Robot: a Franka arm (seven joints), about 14 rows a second.
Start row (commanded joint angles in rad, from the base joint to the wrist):
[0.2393 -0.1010 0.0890 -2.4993 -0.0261 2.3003 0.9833]
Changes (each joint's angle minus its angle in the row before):
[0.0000 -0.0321 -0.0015 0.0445 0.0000 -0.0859 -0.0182]
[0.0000 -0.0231 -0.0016 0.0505 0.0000 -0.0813 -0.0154]
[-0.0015 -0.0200 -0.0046 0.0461 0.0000 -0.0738 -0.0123]
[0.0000 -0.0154 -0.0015 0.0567 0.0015 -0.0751 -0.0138]
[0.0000 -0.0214 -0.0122 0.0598 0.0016 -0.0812 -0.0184]
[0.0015 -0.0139 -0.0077 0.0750 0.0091 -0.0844 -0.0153]
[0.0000 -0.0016 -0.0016 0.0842 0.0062 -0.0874 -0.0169]
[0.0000 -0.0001 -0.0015 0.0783 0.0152 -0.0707 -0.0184]
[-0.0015 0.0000 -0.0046 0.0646 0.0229 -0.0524 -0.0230]
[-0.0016 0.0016 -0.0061 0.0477 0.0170 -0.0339 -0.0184]
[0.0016 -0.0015 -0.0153 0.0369 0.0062 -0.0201 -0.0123]
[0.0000 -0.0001 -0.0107 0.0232 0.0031 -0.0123 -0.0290]
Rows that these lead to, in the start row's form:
[0.2393 -0.1331 0.0875 -2.4548 -0.0261 2.2144 0.9651]
[0.2393 -0.1562 0.0859 -2.4043 -0.0261 2.1331 0.9497]
[0.2378 -0.1762 0.0813 -2.3582 -0.0261 2.0593 0.9374]
[0.2378 -0.1916 0.0798 -2.3015 -0.0246 1.9842 0.9236]
[0.2378 -0.2130 0.0676 -2.2417 -0.0230 1.9030 0.9052]
[0.2393 -0.2269 0.0599 -2.1667 -0.0139 1.8186 0.8899]
[0.2393 -0.2285 0.0583 -2.0825 -0.0077 1.7312 0.8730]
[0.2393 -0.2286 0.0568 -2.0042 0.0075 1.6605 0.8546]
[0.2378 -0.2286 0.0522 -1.9396 0.0304 1.6081 0.8316]
[0.2362 -0.2270 0.0461 -1.8919 0.0474 1.5742 0.8132]
[0.2378 -0.2285 0.0308 -1.8550 0.0536 1.5541 0.8009]
[0.2378 -0.2286 0.0201 -1.8318 0.0567 1.5418 0.7719]

